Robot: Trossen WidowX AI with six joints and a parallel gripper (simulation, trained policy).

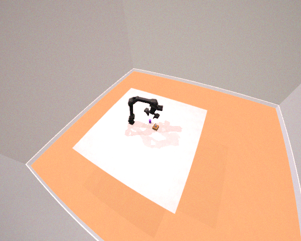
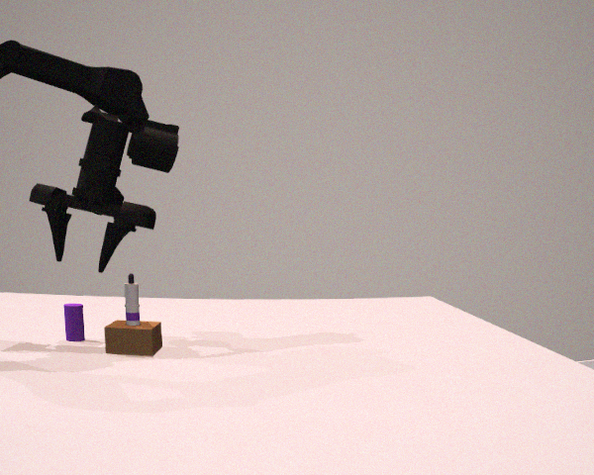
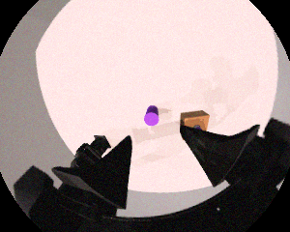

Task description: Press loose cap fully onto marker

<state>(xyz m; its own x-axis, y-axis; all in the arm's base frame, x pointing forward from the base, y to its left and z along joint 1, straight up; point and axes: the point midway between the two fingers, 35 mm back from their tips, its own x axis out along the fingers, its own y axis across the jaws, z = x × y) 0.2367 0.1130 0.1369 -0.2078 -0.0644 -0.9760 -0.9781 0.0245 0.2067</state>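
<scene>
The purple cap lies 8 cm below my gripper tip, 1 cm to the right of it and 1 cm behind it. Also, from my gripper tip: brown holder block (9 cm below, 9 cm ahead, 5 cm to the right).
</scene>
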